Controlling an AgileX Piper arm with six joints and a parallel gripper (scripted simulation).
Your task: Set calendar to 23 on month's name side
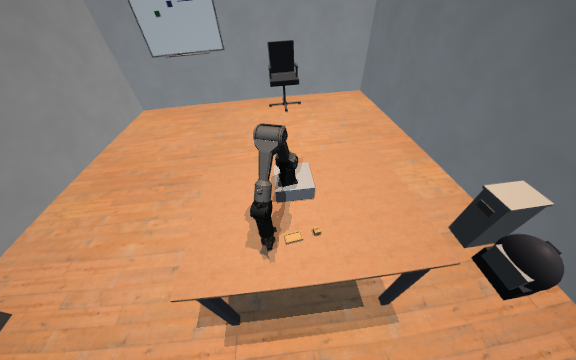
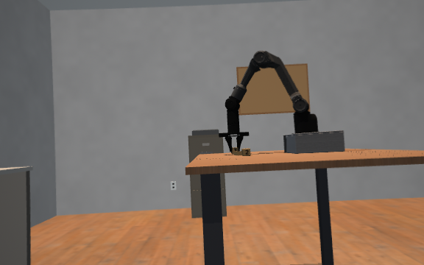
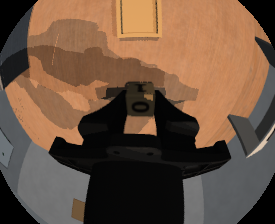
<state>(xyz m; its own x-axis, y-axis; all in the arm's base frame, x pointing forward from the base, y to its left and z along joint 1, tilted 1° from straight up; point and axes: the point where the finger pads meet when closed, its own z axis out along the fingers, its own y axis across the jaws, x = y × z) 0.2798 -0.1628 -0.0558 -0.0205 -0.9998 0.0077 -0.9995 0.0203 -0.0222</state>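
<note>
Now: hand right at the tan calendar cube. Round my hand: tan calendar tray 110 mm to the left, 10 mm below.
</note>
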